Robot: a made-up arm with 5 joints.
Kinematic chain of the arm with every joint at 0, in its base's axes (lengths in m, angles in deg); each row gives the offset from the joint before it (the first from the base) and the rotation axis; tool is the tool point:
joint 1: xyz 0 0 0.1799 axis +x
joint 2: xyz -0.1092 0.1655 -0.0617 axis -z
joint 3: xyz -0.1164 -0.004 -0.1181 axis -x
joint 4: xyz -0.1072 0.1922 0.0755 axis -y
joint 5: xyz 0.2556 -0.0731 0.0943 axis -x
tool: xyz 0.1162 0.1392 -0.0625
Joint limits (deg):
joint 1: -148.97..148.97
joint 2: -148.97..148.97
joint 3: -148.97..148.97
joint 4: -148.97..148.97
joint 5: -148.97..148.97
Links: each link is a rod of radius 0.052 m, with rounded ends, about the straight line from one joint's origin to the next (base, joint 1, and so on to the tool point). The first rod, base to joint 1, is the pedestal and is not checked.
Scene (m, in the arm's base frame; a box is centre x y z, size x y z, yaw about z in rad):
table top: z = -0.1
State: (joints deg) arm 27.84 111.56 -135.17 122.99 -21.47
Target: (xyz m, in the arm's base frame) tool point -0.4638 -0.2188 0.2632
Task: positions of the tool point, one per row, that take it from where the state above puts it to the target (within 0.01 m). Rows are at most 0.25 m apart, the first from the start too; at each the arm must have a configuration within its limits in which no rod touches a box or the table.
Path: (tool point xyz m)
1: -0.5023 0.7140 0.2754
2: -0.6328 0.5711 0.2099
3: -0.7097 0.3928 0.1634
4: -0.7266 0.2010 0.1452
5: -0.6843 0.0205 0.1590
6: -0.5916 -0.1254 0.2015
7: -0.4638 -0.2188 0.2632

